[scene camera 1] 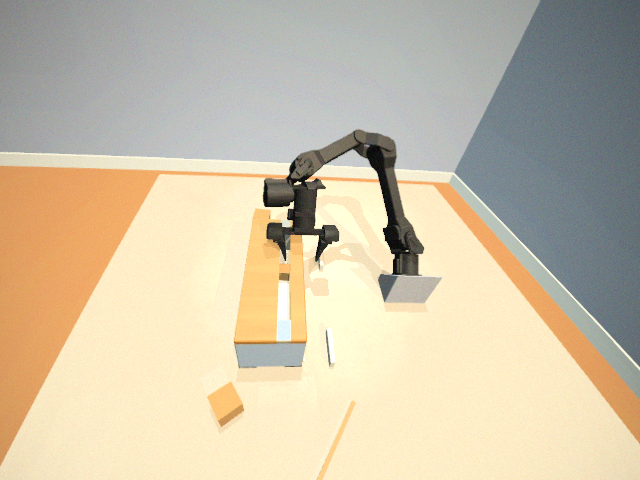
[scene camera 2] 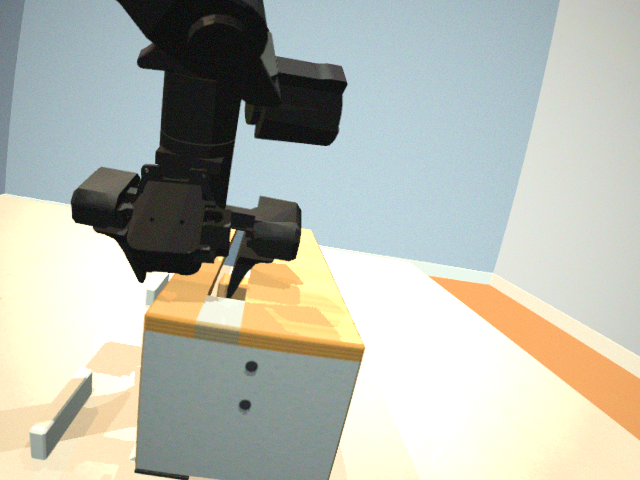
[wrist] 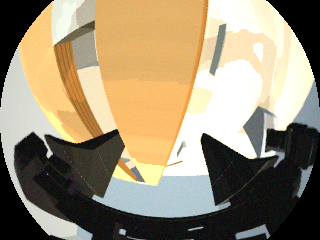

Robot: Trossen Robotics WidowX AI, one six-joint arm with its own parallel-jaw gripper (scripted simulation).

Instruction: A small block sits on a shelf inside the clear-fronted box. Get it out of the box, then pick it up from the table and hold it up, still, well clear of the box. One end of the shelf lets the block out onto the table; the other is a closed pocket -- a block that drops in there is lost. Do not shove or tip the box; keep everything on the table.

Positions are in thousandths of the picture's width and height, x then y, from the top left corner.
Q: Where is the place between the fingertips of my gripper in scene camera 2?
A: At 290,601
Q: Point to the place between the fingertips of my gripper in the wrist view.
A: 520,556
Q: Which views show the long box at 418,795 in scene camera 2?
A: Scene camera 1, scene camera 2 and the wrist view: all of them.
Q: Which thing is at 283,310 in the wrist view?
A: A long box.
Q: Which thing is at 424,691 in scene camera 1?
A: A long box.
